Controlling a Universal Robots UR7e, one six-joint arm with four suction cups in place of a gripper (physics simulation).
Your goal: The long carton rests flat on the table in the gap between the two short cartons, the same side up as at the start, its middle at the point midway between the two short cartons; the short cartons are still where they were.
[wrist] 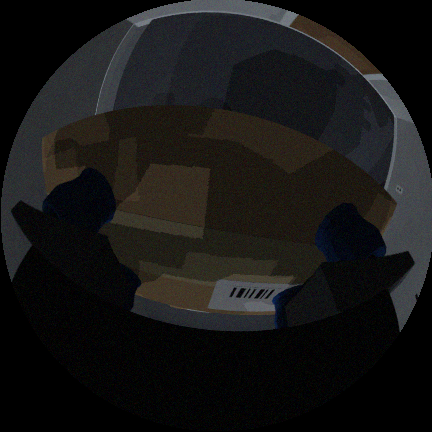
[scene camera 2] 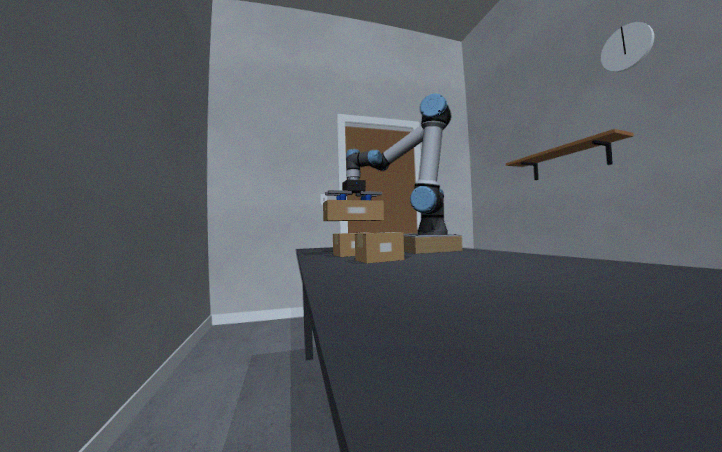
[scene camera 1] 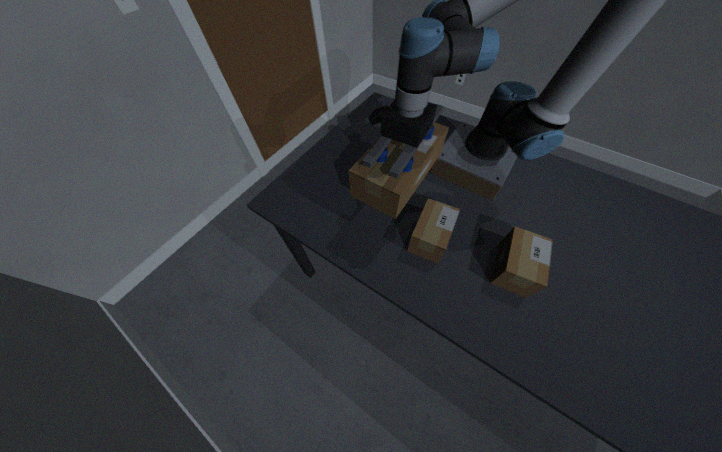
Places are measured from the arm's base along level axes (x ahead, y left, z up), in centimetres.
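Pixels of known places: hand, tool point: (wrist: 211, 250); arm's base, link origin: (scene camera 2: 432, 234) (scene camera 1: 485, 146).
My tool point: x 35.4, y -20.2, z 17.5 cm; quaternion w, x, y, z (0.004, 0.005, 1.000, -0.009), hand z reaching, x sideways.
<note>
Ahead of a thing's pixels: the offset from my tool point to its middle. Level surfaces: height alone.
My suction gripper (scene camera 1: 400, 148) (scene camera 2: 354, 196) (wrist: 212, 255) has its blue cups on the top face of the long brown carton @[dz -3.9, dx +0.6, dy -0.4 cm] (scene camera 1: 372, 192) (scene camera 2: 341, 211) (wrist: 260, 190) and holds it level, well above the table. In scene camera 1 the long carton is up and left of both short cartons. The nearer-left short carton @[dz -20.7, dx +7.1, dy +15.8 cm] (scene camera 1: 430, 229) (scene camera 2: 342, 245) and the right short carton @[dz -20.7, dx +5.2, dy +42.0 cm] (scene camera 1: 524, 261) (scene camera 2: 371, 249) stand on the table with a gap between them. The short cartons do not show in the wrist view. One cup is hidden in scene camera 1.
The dark table @[dz -25.8 cm] (scene camera 1: 612, 319) (scene camera 2: 479, 319) (wrist: 200, 65) carries the arm's base block (scene camera 1: 468, 183) (scene camera 2: 434, 244), behind the short cartons in scene camera 1. A wall with a brown door (scene camera 1: 271, 69) (scene camera 2: 380, 213) stands beyond the table's left end. A shelf (scene camera 2: 572, 147) hangs on the right wall.
</note>
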